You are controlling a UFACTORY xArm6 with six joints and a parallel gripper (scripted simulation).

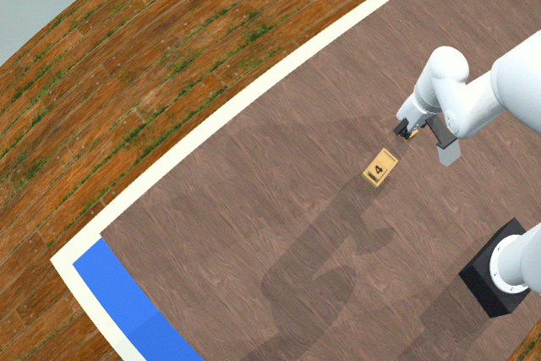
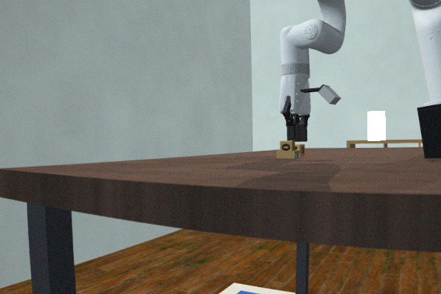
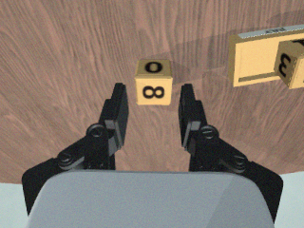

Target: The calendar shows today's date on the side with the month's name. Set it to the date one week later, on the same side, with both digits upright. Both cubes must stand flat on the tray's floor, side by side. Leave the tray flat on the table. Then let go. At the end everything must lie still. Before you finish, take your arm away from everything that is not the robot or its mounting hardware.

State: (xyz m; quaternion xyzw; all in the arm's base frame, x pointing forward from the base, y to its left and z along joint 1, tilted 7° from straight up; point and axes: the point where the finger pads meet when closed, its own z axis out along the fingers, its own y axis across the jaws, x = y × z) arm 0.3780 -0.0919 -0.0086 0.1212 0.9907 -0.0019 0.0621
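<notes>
Now: the wooden cube 4 cm below my hand. The rest, counted from my hand: tray 11 cm to the left, 5 cm below.
</notes>
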